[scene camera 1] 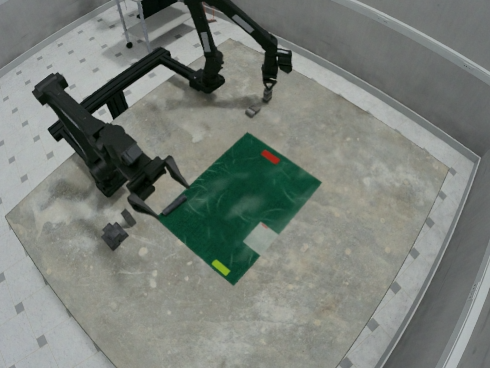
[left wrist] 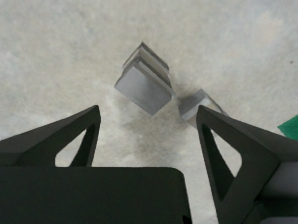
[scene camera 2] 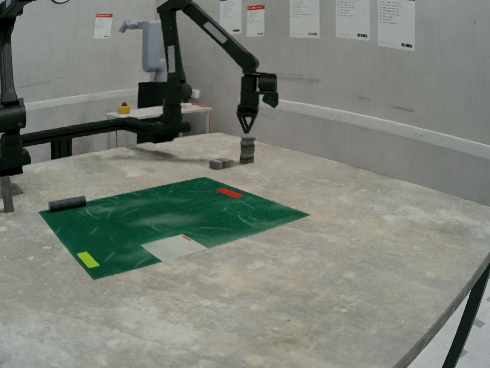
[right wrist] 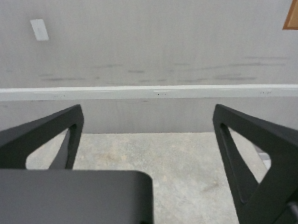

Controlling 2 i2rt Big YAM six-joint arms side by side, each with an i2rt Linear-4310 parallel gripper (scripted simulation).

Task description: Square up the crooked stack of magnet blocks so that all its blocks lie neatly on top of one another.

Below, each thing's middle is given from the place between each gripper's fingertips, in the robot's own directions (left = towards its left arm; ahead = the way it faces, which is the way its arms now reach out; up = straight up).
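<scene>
Counted from my right hand (scene camera 1: 174,202), I see the magnet block (left wrist: 136,84) 910 mm to the left, 520 mm below and 270 mm behind. My left gripper is 1 cm to the right of the block and 4 cm above it. Going by its middle, the magnet block is nearer to my left gripper than to my right hand.
</scene>
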